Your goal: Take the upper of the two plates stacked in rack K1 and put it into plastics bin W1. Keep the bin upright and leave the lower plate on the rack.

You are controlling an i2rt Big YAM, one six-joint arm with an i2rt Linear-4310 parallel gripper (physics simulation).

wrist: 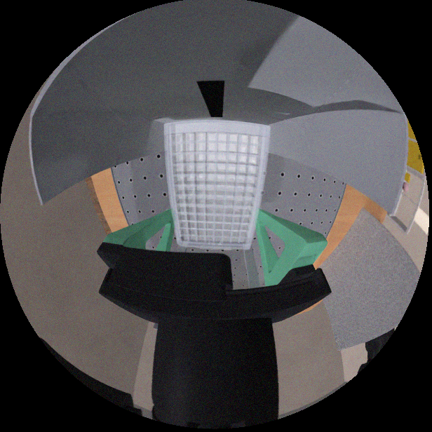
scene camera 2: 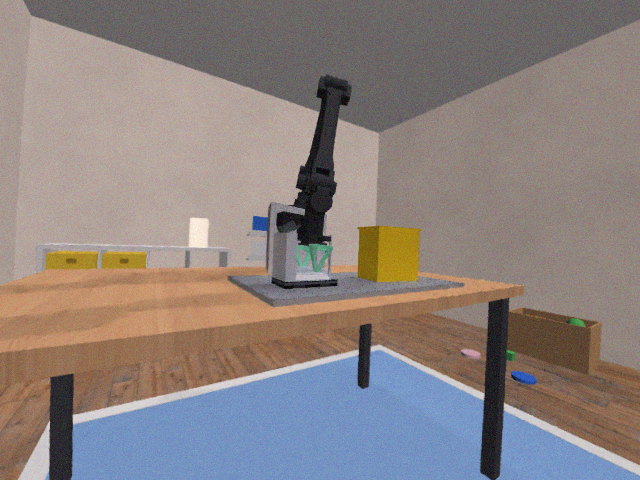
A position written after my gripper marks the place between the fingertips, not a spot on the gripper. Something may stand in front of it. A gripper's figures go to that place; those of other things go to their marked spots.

Scene:
My gripper (wrist: pixel 214 213) is 0.13 m from the lens. A clear-white gridded plate (wrist: pixel 215 169) is 0.10 m from the lens.

